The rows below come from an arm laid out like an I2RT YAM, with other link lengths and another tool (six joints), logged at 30 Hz.
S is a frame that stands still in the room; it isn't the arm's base.
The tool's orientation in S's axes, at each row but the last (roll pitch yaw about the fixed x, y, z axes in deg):
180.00, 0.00, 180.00
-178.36, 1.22, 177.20
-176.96, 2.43, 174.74
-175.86, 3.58, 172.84
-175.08, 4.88, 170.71
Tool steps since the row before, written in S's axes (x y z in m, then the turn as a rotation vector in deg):
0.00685, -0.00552, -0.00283, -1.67, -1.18, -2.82
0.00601, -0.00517, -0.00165, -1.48, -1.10, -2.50
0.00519, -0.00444, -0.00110, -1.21, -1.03, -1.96
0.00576, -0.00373, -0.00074, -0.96, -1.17, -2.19
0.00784, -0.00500, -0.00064, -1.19, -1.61, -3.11
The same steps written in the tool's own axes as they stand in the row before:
-0.00685, -0.00552, 0.00283, 1.67, -1.18, 2.82
-0.00622, -0.00482, 0.00192, 1.48, -1.10, 2.50
-0.00552, -0.00387, 0.00154, 1.19, -1.03, 1.97
-0.00612, -0.00289, 0.00134, 0.94, -1.12, 2.22
-0.00846, -0.00354, 0.00167, 1.18, -1.52, 3.16

